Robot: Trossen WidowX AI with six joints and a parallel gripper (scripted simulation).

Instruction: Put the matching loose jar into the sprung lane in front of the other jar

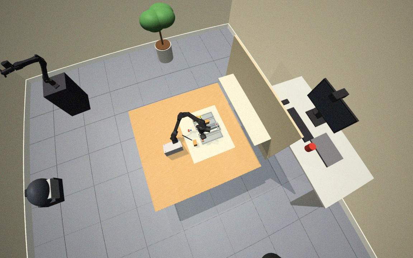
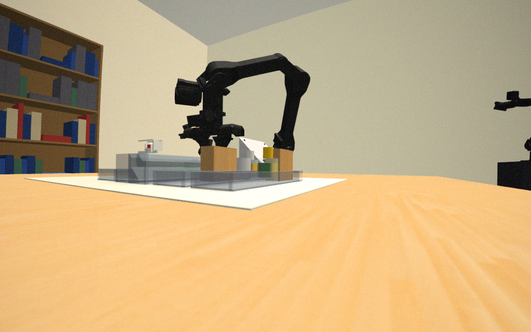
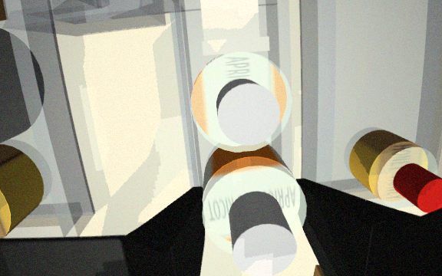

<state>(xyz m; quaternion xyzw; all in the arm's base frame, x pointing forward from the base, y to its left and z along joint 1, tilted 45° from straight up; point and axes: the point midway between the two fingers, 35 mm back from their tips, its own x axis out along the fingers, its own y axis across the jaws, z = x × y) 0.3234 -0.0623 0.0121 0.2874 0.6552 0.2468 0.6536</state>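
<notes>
Right now the grey lane rack is 140 mm ahead of my gripper tip, 20 mm to the left of it and 30 mm below it.
</notes>
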